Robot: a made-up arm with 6 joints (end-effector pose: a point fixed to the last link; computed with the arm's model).
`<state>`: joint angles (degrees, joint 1 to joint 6).
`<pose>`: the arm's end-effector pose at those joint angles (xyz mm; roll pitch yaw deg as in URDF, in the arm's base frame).
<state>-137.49 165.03 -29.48 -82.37 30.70 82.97</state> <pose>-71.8 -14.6 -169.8 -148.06 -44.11 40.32</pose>
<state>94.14 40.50 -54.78 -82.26 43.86 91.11</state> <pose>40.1 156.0 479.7 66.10 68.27 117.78</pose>
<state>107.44 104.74 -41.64 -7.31 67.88 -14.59</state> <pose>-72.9 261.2 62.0 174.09 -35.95 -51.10</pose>
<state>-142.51 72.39 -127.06 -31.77 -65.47 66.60</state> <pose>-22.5 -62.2 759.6 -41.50 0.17 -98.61</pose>
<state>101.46 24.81 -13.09 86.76 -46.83 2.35</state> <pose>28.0 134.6 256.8 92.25 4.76 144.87</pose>
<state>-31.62 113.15 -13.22 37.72 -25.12 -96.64</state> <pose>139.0 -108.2 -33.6 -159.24 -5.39 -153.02</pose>
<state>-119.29 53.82 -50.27 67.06 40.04 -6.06</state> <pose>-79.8 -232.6 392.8 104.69 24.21 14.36</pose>
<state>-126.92 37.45 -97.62 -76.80 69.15 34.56</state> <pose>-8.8 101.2 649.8 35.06 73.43 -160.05</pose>
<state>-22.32 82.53 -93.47 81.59 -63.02 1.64</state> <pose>289.9 -189.9 546.2 75.20 -12.01 5.26</pose>
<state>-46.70 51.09 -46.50 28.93 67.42 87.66</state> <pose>162.4 -123.8 336.9 155.79 -27.99 45.97</pose>
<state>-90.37 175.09 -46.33 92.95 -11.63 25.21</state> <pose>-15.6 -102.1 -258.6 -152.62 24.42 -18.95</pose>
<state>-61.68 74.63 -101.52 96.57 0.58 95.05</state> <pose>137.2 -252.8 644.6 -17.38 -56.32 139.62</pose>
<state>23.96 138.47 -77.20 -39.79 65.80 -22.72</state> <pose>412.5 135.7 -37.4 -172.02 -42.50 -109.09</pose>
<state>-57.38 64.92 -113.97 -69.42 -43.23 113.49</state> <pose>92.7 -56.3 733.7 -11.71 41.69 -4.65</pose>
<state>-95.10 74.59 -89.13 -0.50 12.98 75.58</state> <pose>-29.9 -333.2 552.4 83.21 14.79 -6.95</pose>
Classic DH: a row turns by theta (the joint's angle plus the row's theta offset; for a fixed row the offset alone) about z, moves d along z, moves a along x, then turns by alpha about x. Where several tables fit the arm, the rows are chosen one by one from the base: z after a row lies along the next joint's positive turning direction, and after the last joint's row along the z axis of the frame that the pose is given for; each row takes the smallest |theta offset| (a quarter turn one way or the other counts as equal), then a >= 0, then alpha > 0; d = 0 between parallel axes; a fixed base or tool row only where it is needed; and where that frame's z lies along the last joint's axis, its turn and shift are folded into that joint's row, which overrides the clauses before.
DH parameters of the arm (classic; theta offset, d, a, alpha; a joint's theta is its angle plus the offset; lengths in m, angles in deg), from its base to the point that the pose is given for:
joint 1: 0 0.1066 0 -90
joint 2: 7.78 0 -0.3028 0
joint 3: 77.22 0 -0.0288 90
joint 4: 0 0.3293 0 -90
joint 5: 0 0 0.0001 90
joint 6: 0 0.0745 0 0

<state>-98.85 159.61 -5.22 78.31 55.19 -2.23</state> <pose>61.7 6.7 -30.7 -100.17 -33.37 -57.59</pose>
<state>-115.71 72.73 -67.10 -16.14 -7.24 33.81</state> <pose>-151.1 -319.8 438.5 69.84 71.36 -42.87</pose>
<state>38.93 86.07 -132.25 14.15 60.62 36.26</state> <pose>204.9 185.9 672.3 101.87 44.21 149.70</pose>
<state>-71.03 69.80 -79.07 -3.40 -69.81 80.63</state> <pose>86.7 -239.5 585.4 5.28 4.21 8.79</pose>
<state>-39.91 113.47 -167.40 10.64 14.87 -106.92</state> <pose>275.1 -225.5 714.3 -45.38 -6.63 -132.62</pose>
